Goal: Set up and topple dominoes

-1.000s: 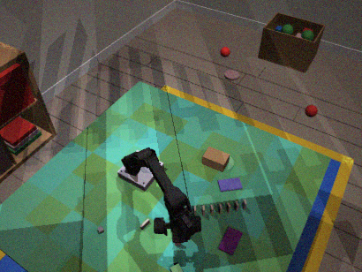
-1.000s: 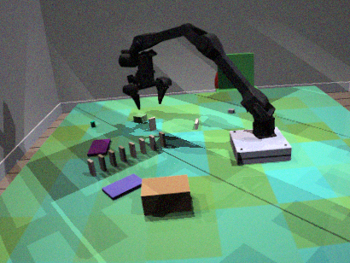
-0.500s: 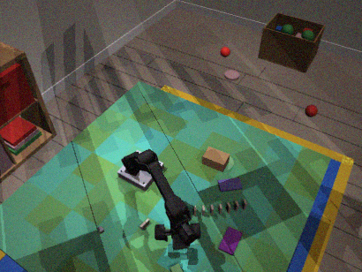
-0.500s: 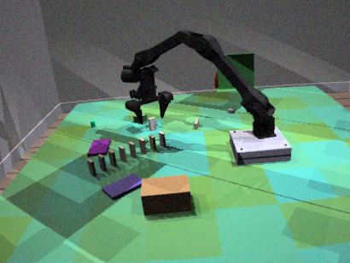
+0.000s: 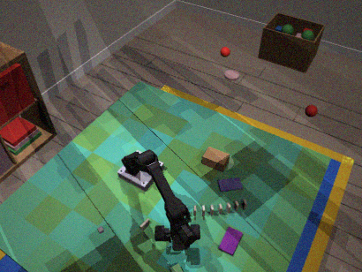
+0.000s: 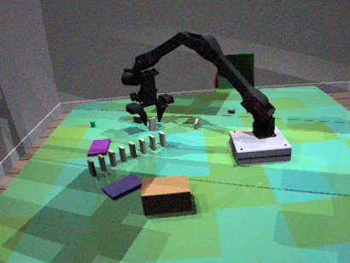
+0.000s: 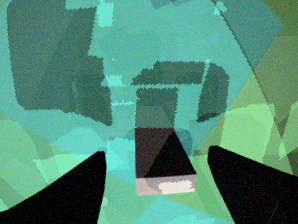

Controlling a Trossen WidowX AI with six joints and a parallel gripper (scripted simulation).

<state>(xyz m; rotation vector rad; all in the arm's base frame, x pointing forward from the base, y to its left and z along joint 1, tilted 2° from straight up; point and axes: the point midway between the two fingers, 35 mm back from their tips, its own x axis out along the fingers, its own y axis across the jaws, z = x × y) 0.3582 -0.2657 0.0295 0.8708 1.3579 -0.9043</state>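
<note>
Right now the green block is 5 cm ahead of my gripper tip, 12 cm to the right of it and 1 cm below it. From my gripper tip the other things lie so: green cube: 25 cm ahead, 13 cm to the right, 1 cm below; then purple slab: 12 cm ahead, 39 cm to the left, 2 cm below; then small grey cube: 35 cm behind, 7 cm to the right, 2 cm below.
</note>
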